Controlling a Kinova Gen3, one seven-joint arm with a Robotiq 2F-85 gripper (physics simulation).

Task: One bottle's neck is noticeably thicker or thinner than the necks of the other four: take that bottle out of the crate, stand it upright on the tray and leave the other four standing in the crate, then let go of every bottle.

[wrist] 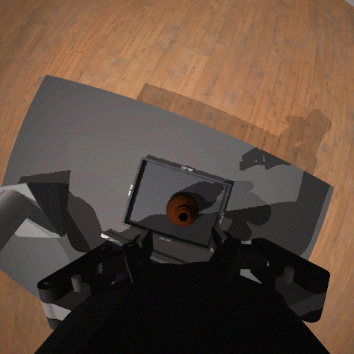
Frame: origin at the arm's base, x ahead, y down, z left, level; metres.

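Seen in the pictures: gripper, fingertip midpoint: (181,237); arm's base at its link origin: (17,202).
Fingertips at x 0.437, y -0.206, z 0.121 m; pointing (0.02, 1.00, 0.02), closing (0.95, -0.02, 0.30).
Note:
Offsets run from my fingertips to a thing's top centre. "spot": to the spot under its first point. Level surfaces: height alone.
An orange-brown bottle @[dy +0.139, dx +0.008, dz -0.007 m] (181,209) stands upright inside the shallow dark tray @[spot: dy +0.294, dx -0.058, dz +0.033 m] (161,184), right of its middle, seen from above with its dark round mouth toward the camera. My gripper (181,237) is open, its two fingertips well apart at the tray's near edge. The bottle is beyond the fingertips in the view, with nothing between them. The crate and the other four bottles cannot be made out; the gripper's body hides much of the lower part of the view.
A grey table top @[dy +0.299 m] (100,127) lies around the tray, with a wooden floor (200,55) beyond its far edge. A pale grey rounded structure (14,207) with a dark angular part stands at the left edge. A grey bar @[spot: dy +0.290, dx -0.027, dz -0.162 m] (155,253) runs along the tray's near side. Shadows cross the table.

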